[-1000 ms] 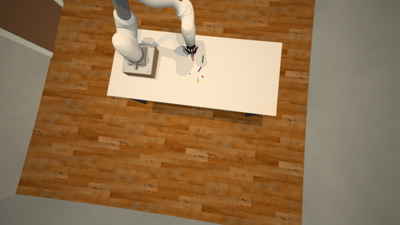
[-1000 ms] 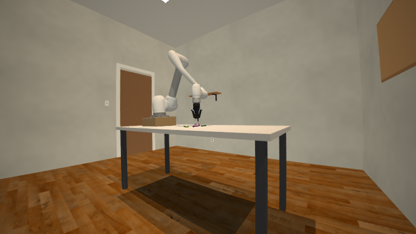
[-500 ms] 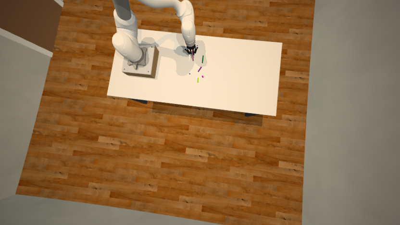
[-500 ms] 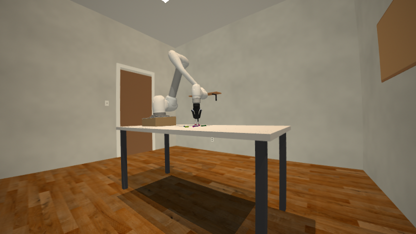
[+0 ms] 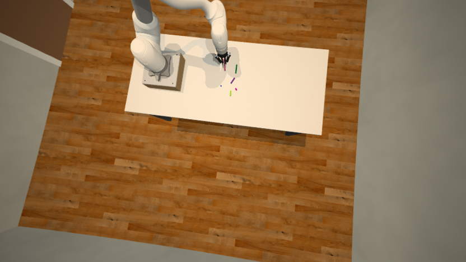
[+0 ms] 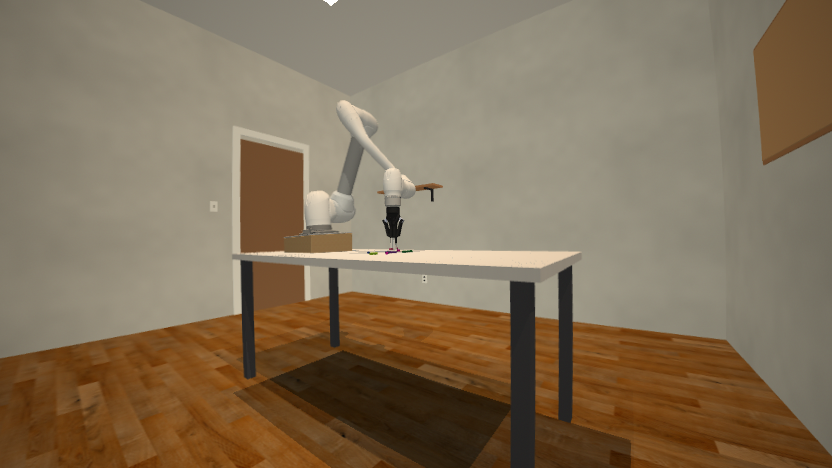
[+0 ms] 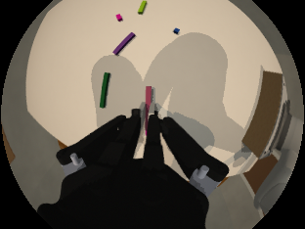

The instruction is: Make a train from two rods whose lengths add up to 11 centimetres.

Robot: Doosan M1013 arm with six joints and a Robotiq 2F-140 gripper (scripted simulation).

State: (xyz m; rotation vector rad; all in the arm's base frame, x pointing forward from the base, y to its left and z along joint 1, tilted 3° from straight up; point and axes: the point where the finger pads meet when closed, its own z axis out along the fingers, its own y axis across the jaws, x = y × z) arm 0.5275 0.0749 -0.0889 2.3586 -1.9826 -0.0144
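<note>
The pink rod is 3 cm below my hand. The rest, counted from my hand: tiny blue rod (18 cm to the right, 4 cm below, 2 cm behind); then purple rod (13 cm to the right, 8 cm ahead, 4 cm below); then green rod (11 cm ahead, 4 cm below, 2 cm to the right).
</note>
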